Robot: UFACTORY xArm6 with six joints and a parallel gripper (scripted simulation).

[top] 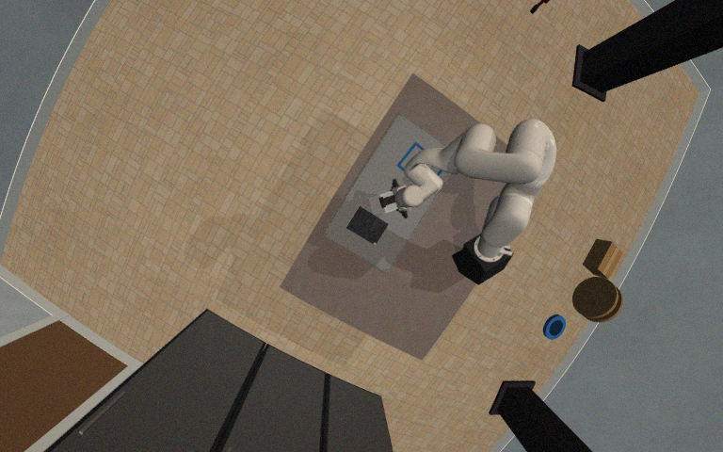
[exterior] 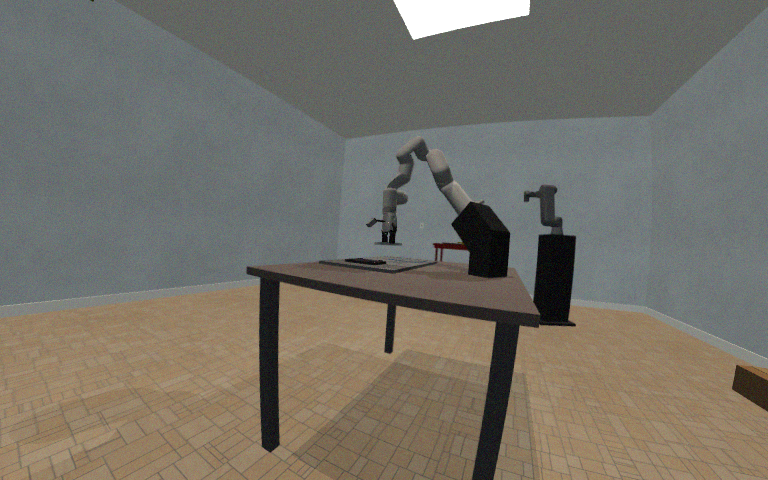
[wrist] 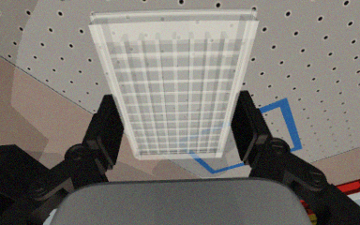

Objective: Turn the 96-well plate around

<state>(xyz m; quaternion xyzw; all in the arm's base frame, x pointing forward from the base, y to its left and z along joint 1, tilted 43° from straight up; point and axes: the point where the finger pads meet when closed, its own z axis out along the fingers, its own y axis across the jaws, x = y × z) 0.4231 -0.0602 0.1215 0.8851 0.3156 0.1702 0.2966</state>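
The dark plate nest N1 lies 15 cm to the left of my hand, 10 cm below it and 9 cm ahead of it. Also, from my hand: A1 corner mark 23 cm to the left, 9 cm below, 4 cm ahead; 96-well plate 1 cm below.
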